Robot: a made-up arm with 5 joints.
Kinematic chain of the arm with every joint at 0, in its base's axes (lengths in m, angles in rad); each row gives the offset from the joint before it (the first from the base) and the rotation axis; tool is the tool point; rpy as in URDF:
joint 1: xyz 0 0 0.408 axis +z
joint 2: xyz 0 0 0 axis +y
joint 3: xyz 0.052 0 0.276 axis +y
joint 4: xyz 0.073 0 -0.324 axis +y
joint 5: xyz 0.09 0 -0.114 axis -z
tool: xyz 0 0 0 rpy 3.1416 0 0
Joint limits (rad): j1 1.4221..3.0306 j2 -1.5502..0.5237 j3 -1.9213..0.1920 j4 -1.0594..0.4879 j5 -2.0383..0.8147
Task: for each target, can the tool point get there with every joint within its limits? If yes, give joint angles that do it. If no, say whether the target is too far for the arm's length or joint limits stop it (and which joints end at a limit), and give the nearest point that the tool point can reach.
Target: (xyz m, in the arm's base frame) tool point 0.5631 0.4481 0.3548
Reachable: no: joint limits stop it (at a limit: joint 1) | nearest point 0.0780 0.5208 0.3548 | short by 0.491 m
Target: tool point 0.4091 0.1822 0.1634
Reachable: no: joint limits stop it (at a limit: joint 1) | nearest point 0.0357 0.2381 0.1634 | short by 0.378 m
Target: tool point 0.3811 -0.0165 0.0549
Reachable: no: joint limits stop it (at a limit: joint 1, joint 2, joint 3, joint 4) | nearest point 0.0482 -0.0054 0.2037 | short by 0.365 m
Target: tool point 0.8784 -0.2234 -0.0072
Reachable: no: too far | nearest point 0.5595 -0.1423 0.6806 | short by 0.762 m
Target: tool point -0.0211 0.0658 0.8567
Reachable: yes | joints 1.8804 -1.2329 -0.6358 -0.4388 -1.2402
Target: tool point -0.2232 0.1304 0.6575
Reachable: yes | joints 2.6127 -1.0509 -0.4129 0.3586 -1.3527
